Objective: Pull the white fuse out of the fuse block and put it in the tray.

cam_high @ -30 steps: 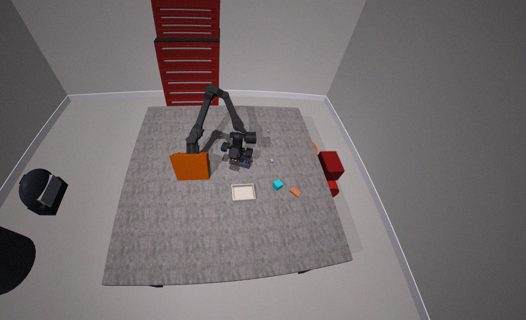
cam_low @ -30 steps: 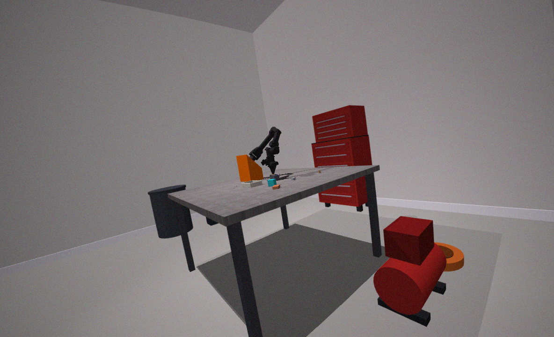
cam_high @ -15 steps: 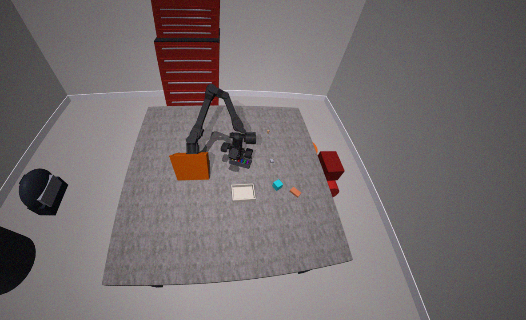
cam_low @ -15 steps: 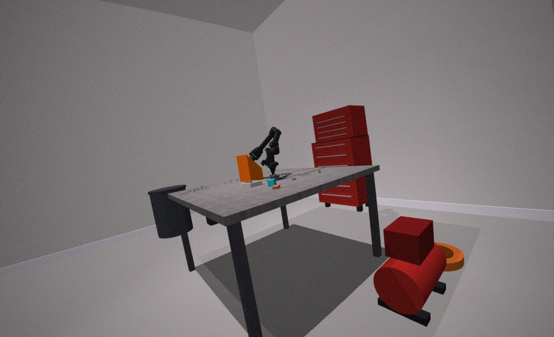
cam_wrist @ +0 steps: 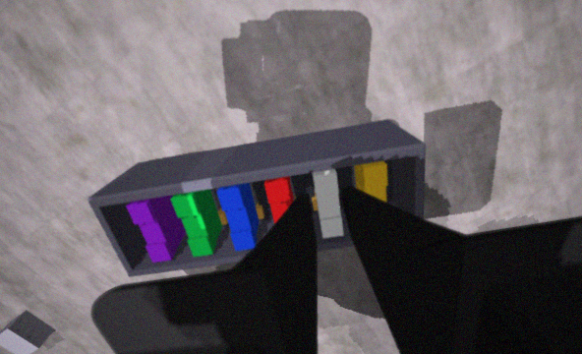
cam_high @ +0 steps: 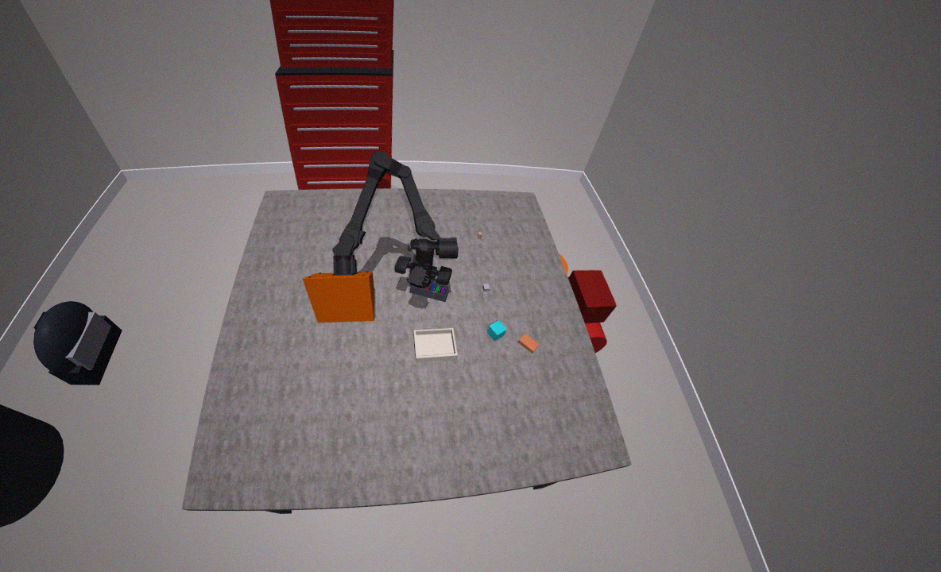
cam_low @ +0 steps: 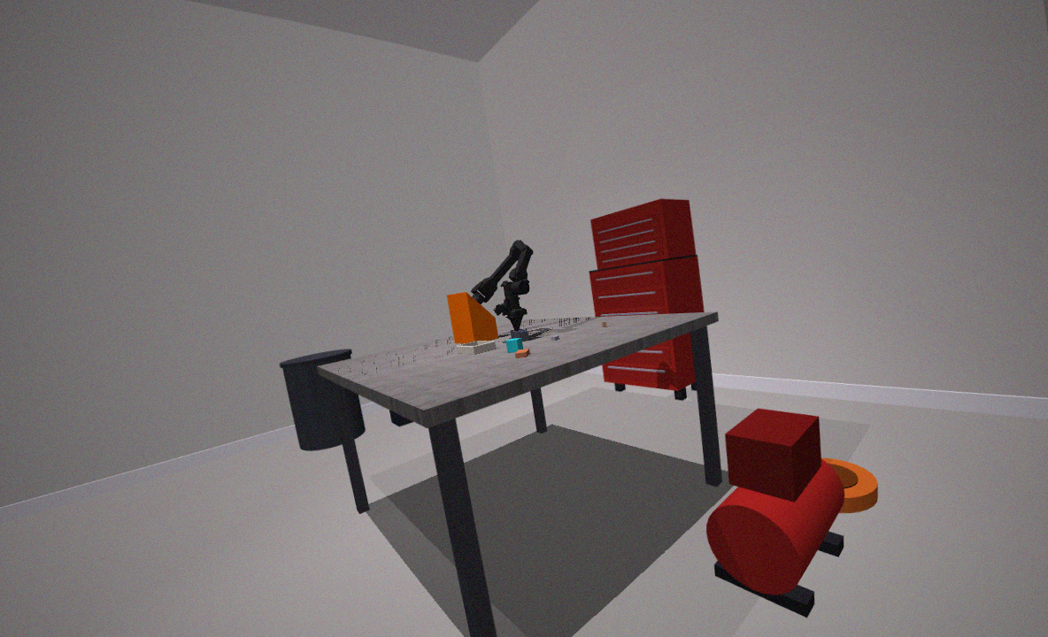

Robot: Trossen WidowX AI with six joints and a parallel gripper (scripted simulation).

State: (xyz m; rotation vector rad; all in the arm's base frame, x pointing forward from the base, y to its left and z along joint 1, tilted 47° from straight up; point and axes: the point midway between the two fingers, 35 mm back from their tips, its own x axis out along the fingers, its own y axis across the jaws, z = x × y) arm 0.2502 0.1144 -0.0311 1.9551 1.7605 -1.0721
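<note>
Now: gripper tip 10 mm above the white fuse. Round my gripper tip: grey piece (240 mm ahead, 30 mm below, 10 mm to the left); then cube (240 mm ahead, 190 mm to the right, 10 mm below); then white tray (230 mm to the right, 30 mm below, 30 mm ahead).
</note>
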